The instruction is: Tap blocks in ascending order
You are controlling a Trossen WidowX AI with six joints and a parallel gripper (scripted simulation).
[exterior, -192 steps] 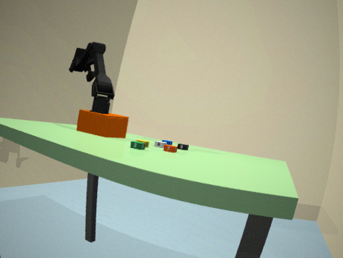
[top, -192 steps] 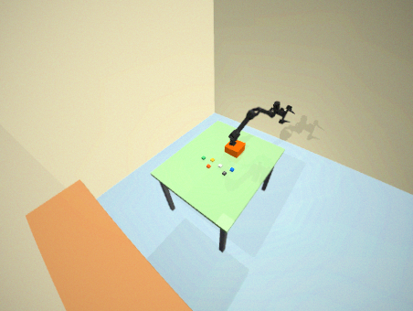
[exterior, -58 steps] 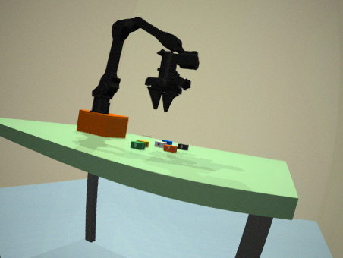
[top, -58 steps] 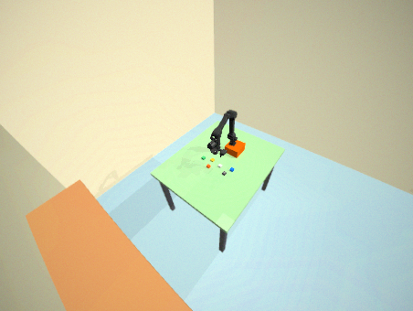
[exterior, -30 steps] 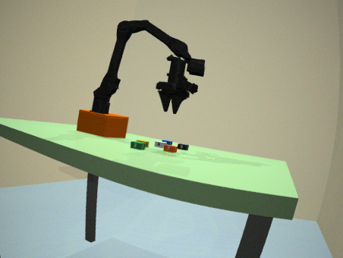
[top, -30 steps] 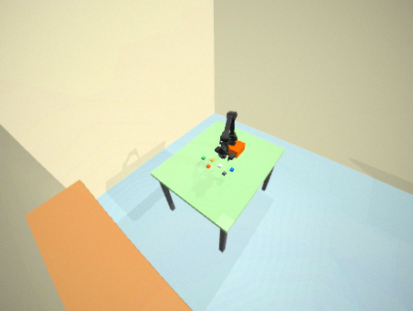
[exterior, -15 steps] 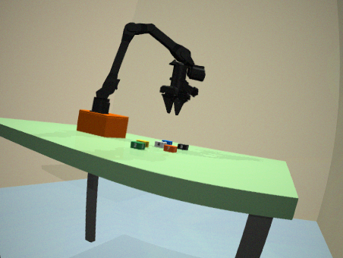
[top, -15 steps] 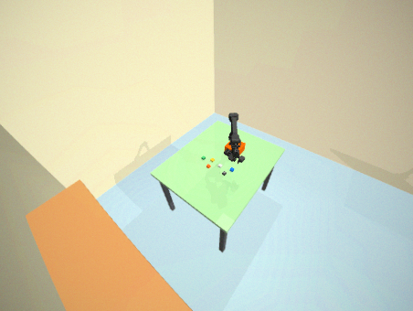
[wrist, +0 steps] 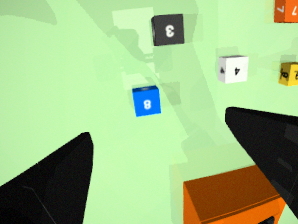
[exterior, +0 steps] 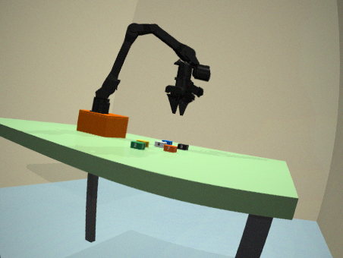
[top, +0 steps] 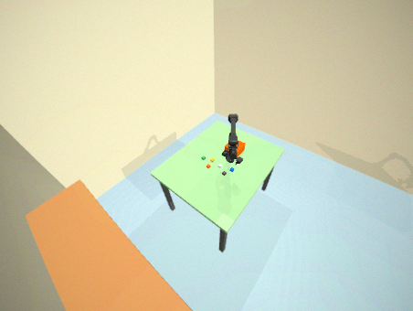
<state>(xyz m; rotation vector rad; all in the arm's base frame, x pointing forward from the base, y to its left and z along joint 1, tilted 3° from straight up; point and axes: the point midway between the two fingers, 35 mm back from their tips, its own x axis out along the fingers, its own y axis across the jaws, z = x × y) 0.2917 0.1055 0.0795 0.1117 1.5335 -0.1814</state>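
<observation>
The green block is 32 cm to the right of my gripper tip, 12 cm below it and 5 cm behind it. From my gripper tip the other things lie so: blue block: 12 cm below, 2 cm behind; dark grey block: 12 cm below, 5 cm to the right, 5 cm ahead; white block: 12 cm to the right, 12 cm below, 2 cm behind.
</observation>
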